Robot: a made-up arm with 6 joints. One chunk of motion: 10 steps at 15 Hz.
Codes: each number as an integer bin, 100 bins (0 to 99) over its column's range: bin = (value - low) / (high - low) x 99, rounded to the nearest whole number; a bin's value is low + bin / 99 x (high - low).
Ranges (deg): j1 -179.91..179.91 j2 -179.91..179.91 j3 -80..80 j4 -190.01..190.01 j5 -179.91..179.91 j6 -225.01..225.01
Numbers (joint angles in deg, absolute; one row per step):
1: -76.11 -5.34 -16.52 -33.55 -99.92 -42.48
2: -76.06 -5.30 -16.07 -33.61 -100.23 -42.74
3: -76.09 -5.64 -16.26 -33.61 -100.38 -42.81
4: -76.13 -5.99 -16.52 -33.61 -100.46 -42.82
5: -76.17 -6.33 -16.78 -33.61 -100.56 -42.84
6: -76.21 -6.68 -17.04 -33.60 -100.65 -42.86
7: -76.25 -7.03 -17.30 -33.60 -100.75 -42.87
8: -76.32 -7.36 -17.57 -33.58 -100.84 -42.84
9: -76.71 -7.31 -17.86 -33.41 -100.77 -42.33
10: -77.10 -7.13 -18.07 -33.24 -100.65 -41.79
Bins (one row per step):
1: 29 48 39 41 22 40
2: 29 48 40 41 22 40
3: 29 48 39 41 22 40
4: 29 48 39 41 22 40
5: 29 48 39 41 22 40
6: 29 48 39 41 22 40
7: 29 48 39 41 22 40
8: 29 47 39 41 22 40
9: 28 47 38 41 22 40
10: 28 48 38 41 22 40

